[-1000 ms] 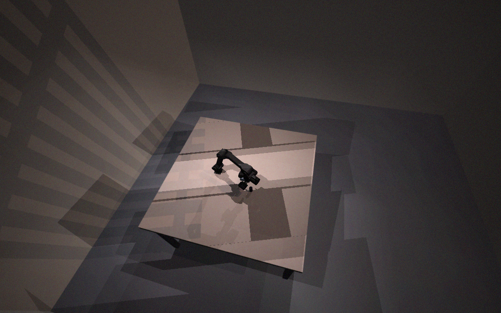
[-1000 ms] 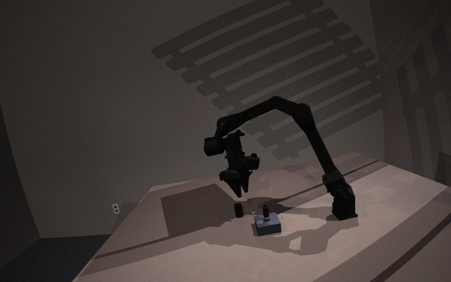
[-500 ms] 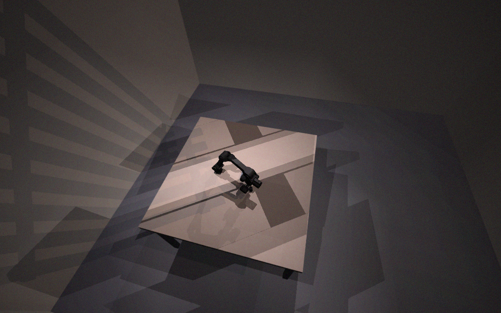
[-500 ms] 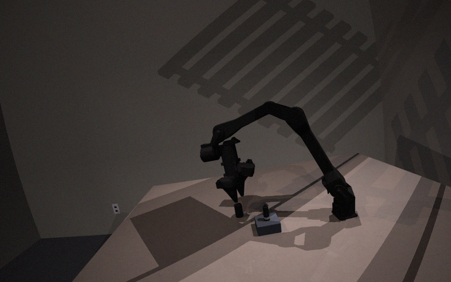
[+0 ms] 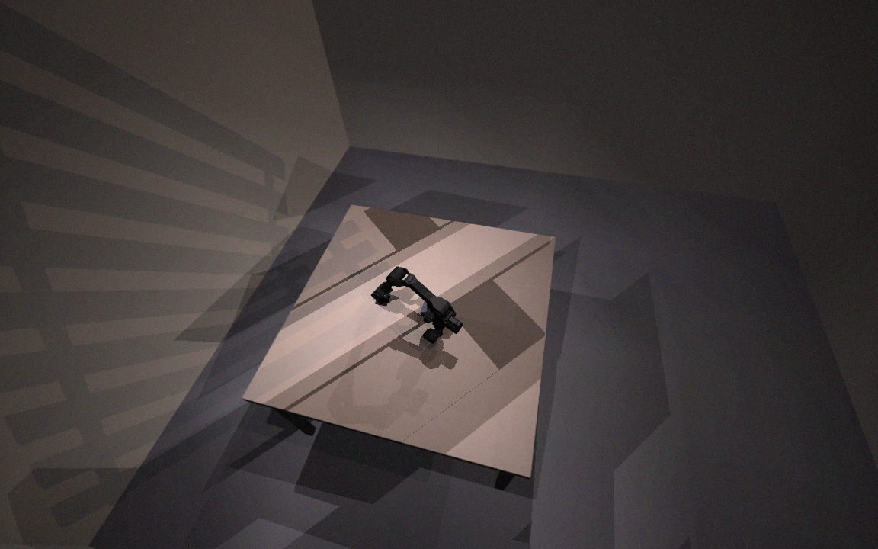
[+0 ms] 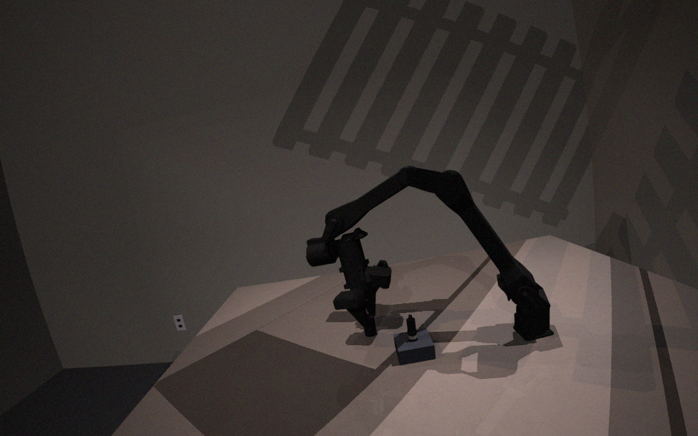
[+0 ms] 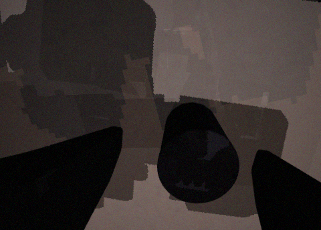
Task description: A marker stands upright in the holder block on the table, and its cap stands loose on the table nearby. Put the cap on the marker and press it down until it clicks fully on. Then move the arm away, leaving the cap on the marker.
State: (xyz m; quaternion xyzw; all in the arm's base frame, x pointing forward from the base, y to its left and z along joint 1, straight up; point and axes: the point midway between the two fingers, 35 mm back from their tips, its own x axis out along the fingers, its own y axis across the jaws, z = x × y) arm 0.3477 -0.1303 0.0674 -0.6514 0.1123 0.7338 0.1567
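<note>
My gripper tip is 1 cm above the dark cap. Also, from my gripper tip: grey holder block 8 cm behind, 12 cm to the left, 2 cm below.
</note>
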